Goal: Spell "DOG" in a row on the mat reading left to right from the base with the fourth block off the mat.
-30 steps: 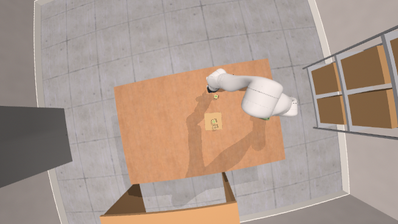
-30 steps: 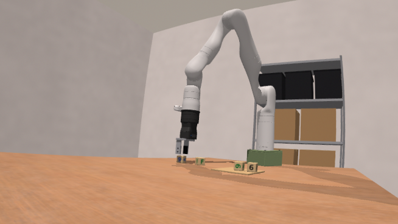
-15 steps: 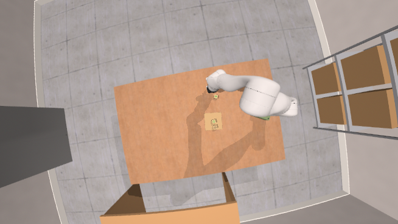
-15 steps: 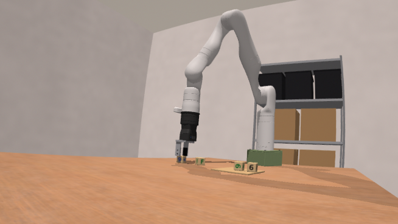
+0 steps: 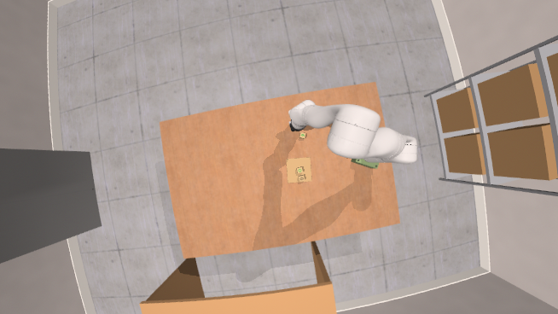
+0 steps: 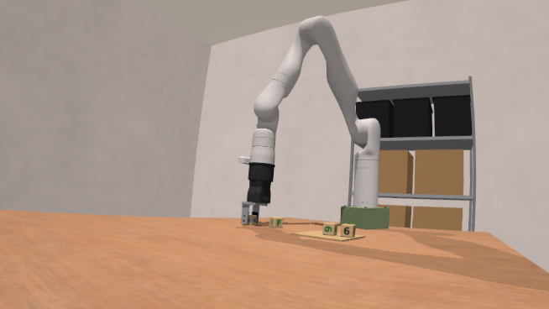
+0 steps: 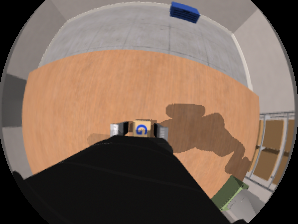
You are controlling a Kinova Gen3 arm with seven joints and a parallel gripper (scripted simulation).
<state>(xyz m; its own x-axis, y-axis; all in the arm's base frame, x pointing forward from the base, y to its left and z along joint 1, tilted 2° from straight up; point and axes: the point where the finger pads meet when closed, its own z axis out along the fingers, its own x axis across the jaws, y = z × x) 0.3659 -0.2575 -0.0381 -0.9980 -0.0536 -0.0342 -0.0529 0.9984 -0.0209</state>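
My hand is 10 mm above the blue-lettered block. Round my hand: green-lettered block (30 mm behind, 80 mm to the left, 10 mm below); then tan mat (30 mm ahead, 270 mm to the left, 20 mm below); then wooden block (30 mm ahead, 270 mm to the left).
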